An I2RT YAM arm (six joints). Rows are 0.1 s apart.
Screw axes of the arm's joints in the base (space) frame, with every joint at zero. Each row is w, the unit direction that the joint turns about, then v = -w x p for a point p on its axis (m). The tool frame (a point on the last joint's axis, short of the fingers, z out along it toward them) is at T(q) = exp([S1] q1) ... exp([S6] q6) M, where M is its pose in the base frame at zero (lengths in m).
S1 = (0, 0, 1, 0, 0, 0)
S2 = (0, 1, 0, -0.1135, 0, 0.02)
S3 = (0, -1, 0, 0.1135, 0, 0.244)
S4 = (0, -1, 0, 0.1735, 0, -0.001)
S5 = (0, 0, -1, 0, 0.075, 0)
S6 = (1, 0, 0, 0, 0.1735, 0)
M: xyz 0.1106 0 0.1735 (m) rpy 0 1.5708 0 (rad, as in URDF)
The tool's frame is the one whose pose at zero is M.
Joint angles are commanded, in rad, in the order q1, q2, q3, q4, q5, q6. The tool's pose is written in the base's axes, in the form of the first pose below.
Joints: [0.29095 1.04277 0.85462 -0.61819 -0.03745 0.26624]
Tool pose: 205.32 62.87 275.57 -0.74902 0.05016 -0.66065 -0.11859 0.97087 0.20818
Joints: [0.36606 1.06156 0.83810 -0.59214 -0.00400 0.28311]
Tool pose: 204.09 78.39 268.41 -0.75353 0.01030 -0.65733 -0.15622 0.96843 0.19427
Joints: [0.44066 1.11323 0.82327 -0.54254 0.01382 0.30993]
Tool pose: 207.39 97.26 256.73 -0.76460 -0.02340 -0.64408 -0.19414 0.96129 0.19553
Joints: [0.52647 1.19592 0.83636 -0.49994 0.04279 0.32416]
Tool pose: 212.85 121.95 246.12 -0.77304 -0.08122 -0.62914 -0.24439 0.95335 0.17721
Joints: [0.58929 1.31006 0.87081 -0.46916 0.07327 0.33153]
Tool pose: 223.04 145.97 232.35 -0.78807 -0.13637 -0.60030 -0.27534 0.95026 0.14560
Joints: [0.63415 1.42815 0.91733 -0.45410 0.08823 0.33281]
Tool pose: 233.75 168.03 217.40 -0.80546 -0.18844 -0.56189 -0.30326 0.94562 0.11759
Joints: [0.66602 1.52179 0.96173 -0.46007 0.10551 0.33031]
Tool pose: 241.16 184.73 204.63 -0.81906 -0.23342 -0.52407 -0.32290 0.94262 0.08482
